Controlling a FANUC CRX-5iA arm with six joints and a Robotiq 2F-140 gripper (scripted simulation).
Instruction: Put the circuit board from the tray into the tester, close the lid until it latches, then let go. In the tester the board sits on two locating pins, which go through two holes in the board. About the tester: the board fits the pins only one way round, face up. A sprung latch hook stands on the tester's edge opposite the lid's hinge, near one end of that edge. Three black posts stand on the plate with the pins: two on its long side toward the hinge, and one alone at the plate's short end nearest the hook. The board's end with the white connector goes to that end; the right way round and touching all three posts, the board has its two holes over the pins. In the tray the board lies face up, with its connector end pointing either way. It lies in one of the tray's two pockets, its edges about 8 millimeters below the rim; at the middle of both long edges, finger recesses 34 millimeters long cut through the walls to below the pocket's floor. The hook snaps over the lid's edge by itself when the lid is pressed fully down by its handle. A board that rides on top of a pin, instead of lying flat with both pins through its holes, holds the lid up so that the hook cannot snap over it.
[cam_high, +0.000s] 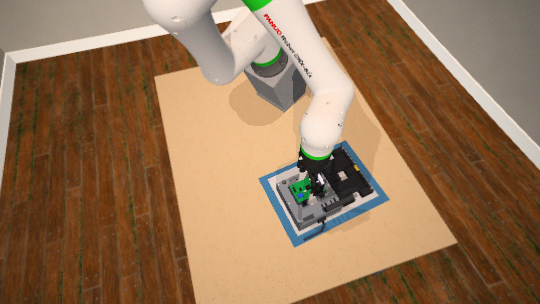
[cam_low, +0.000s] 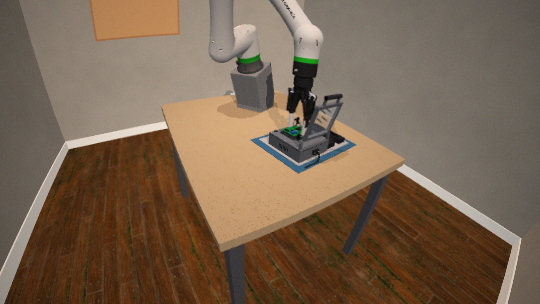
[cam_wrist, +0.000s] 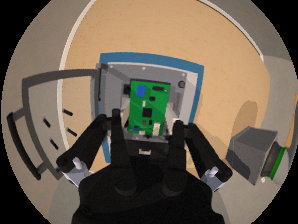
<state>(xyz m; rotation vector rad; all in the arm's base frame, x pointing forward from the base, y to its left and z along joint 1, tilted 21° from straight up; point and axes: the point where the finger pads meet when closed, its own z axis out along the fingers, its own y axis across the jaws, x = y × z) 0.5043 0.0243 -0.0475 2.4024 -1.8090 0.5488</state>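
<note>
Right now my hand is 20 mm above the circuit board. Also, from my hand: tester lid 120 mm ahead, 30 mm to the left, 80 mm above; then tester 20 mm ahead, 40 mm to the left, 10 mm above.
</note>
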